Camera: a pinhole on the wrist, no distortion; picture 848 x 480 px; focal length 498.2 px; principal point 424.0 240.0 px. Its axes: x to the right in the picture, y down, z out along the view. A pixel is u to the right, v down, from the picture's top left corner.
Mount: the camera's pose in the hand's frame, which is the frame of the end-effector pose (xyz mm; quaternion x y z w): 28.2 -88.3 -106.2 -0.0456 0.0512 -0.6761 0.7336
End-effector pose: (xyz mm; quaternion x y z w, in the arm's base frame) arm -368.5 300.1 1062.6 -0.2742 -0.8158 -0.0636 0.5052
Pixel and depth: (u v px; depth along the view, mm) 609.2 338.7 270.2
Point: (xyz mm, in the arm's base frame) -626.4 251.2 1129.4
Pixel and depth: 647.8 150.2 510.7
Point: -866.8 191.7 944.1
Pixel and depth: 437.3 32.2 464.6
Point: -695.4 308.2 815.2
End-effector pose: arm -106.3 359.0 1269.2 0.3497 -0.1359 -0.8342 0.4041
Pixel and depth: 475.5 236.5 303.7
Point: -341.0 370.8 1314.4
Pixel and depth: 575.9 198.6 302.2
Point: -370.0 424.4 1291.7
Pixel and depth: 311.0 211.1 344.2
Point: -300.3 316.0 1410.7
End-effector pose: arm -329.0 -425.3 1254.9 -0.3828 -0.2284 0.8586 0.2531
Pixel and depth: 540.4 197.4 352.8
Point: -505.1 -308.3 1476.2
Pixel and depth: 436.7 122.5 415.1
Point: -540.7 -412.3 1515.7
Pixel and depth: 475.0 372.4 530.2
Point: -744.5 -254.2 1440.5
